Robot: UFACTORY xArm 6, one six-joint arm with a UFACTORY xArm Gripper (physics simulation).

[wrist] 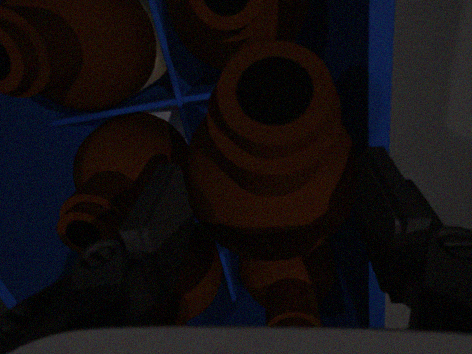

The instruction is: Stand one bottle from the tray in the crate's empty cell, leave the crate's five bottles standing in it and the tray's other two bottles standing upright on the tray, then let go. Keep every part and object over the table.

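Places are measured from the arm's base along level axes (x ahead, y left, z up), in millimetres.
Where they show: gripper, fingertip midpoint: [268, 187].
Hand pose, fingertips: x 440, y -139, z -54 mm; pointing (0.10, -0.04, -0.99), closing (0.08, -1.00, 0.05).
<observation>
Things, the pixels of their top centre, and the offset from my fingertips. "*": a spot on its surface instead. Level surfaces: height alone.
- blue crate, surface spot: [380, 75] * 1 mm up, 41 mm ahead, 35 mm right
- top, surface spot: [200, 35] * 51 mm down, 53 mm ahead, 30 mm left
- bottom, surface spot: [280, 280] * 46 mm down, 97 mm back, 9 mm right
- Grey surface, surface height: 174 mm down
My gripper [268, 187] is shut on a brown bottle [270, 200], with a finger on each side of it. The bottle's open mouth faces the camera, and its neck leans toward the top of the view, unlike the bottles below it. It is over the right column of the blue crate [380, 75]; its base and the cell under it are hidden. Other brown bottles stand in the crate: one at the upper left [115, 50], one at the top [200, 35], one left of the left finger [130, 145], one partly hidden below that finger [200, 300] and one at the bottom [280, 280]. The tray cannot be made out.
Thin blue dividers [170, 55] cross near the upper middle, left of the held bottle. The crate's right wall runs close to the right finger. Grey surface [425, 100] shows beyond that wall. The picture is very dark.
</observation>
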